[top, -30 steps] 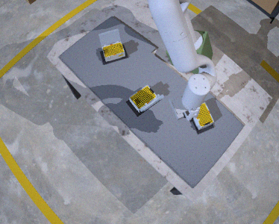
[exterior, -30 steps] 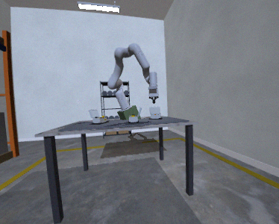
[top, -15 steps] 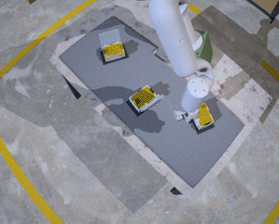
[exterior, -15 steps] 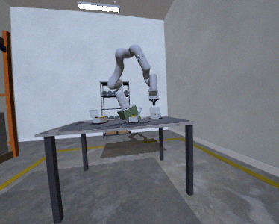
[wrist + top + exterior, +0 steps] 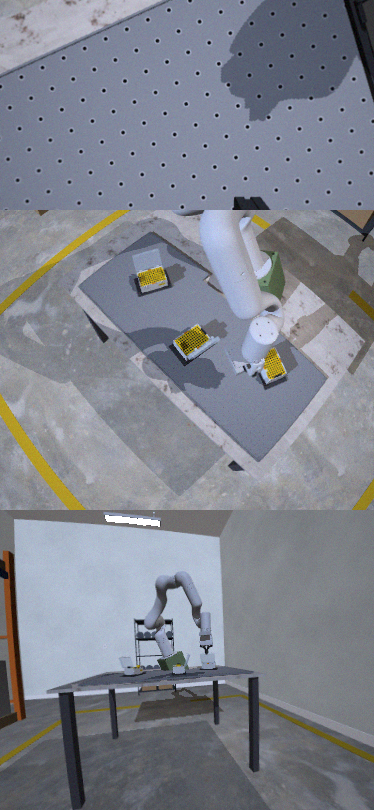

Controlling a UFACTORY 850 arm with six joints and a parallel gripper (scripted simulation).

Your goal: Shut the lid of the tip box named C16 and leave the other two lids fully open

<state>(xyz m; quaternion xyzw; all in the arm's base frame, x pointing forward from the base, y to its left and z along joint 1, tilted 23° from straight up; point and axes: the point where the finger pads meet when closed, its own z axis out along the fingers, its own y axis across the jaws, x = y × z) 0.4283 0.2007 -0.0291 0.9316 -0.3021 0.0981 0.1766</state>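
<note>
Right now the clear lid is 60 mm behind my hand, 40 mm to the left of it and 50 mm below it. From my hand the other things lie so: tip box 100 mm behind, 70 mm to the left, 90 mm below.
</note>
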